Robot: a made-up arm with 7 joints. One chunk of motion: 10 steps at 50 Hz.
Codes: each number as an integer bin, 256 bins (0 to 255) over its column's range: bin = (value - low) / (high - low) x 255, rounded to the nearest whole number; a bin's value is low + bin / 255 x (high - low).
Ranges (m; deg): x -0.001..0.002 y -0.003..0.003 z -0.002..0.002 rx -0.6..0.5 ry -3..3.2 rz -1.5..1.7
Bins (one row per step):
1: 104 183 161 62 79 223
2: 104 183 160 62 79 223
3: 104 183 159 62 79 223
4: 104 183 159 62 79 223
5: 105 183 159 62 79 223
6: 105 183 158 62 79 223
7: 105 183 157 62 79 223
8: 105 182 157 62 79 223
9: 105 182 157 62 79 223
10: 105 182 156 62 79 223
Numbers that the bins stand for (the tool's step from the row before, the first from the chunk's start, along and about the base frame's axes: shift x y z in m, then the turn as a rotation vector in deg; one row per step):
1: 0.00022 0.00131 0.00053 -0.333 -1.079 1.298
2: 0.00022 0.00131 0.00051 -0.333 -1.079 1.298
3: 0.00022 0.00131 0.00049 -0.333 -1.079 1.298
4: 0.00022 0.00131 0.00049 -0.333 -1.079 1.298
5: 0.00024 0.00131 0.00049 -0.333 -1.079 1.298
6: 0.00024 0.00131 0.00048 -0.333 -1.079 1.298
7: 0.00024 0.00131 0.00046 -0.333 -1.079 1.298
8: 0.00024 0.00128 0.00046 -0.333 -1.079 1.298
9: 0.00024 0.00128 0.00046 -0.333 -1.079 1.298
10: 0.00024 0.00128 0.00045 -0.333 -1.079 1.298

